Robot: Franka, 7 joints.
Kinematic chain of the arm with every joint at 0, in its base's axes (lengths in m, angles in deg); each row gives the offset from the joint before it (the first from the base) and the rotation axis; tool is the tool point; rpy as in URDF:
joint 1: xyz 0 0 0.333 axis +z
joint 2: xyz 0 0 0 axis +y
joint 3: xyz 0 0 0.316 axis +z
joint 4: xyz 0.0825 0 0 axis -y
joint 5: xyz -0.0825 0 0.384 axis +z
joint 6: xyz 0 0 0 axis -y
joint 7: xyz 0.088 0 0 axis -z
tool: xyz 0 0 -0.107 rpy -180 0 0
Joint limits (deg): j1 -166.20..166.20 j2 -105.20..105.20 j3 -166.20..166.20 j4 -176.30..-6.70 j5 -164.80..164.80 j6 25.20..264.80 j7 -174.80..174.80
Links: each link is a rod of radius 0.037 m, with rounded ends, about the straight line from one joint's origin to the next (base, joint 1, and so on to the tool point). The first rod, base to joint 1, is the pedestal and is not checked.
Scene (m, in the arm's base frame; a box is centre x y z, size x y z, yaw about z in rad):
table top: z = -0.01
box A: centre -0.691 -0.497 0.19 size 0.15 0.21 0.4 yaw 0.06
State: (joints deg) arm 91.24 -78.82 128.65 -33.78 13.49 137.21 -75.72
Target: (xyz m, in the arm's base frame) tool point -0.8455 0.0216 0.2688
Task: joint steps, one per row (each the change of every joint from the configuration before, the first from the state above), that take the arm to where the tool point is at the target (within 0.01 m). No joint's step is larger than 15 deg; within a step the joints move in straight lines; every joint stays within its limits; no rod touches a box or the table.
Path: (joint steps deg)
1: -4.65 0.26 -14.55 -4.17 -0.83 5.67 -0.15
2: -4.64 0.26 -14.55 -4.17 -0.83 5.67 -0.15
3: -4.65 0.26 -14.54 -4.18 -0.82 5.66 -0.16
4: -4.64 0.26 -14.55 -4.17 -0.83 5.67 -0.15
5: -4.65 0.26 -14.55 -4.17 -0.83 5.67 -0.15
6: -4.65 0.26 -14.55 -4.17 -0.83 5.67 -0.15
7: -4.64 0.26 -14.54 -4.18 -0.83 5.66 -0.15
8: -6.30 -1.02 14.91 3.62 0.99 -5.41 0.17
9: -6.30 -1.03 14.92 3.62 0.99 -5.41 0.18
10: -6.30 -1.03 14.92 3.61 0.99 -5.41 0.18
11: -6.30 -1.02 14.92 3.62 0.99 -5.41 0.18
12: -6.30 -1.03 14.92 3.62 0.99 -5.41 0.17
13: -6.30 -1.03 14.92 3.61 0.99 -5.41 0.18

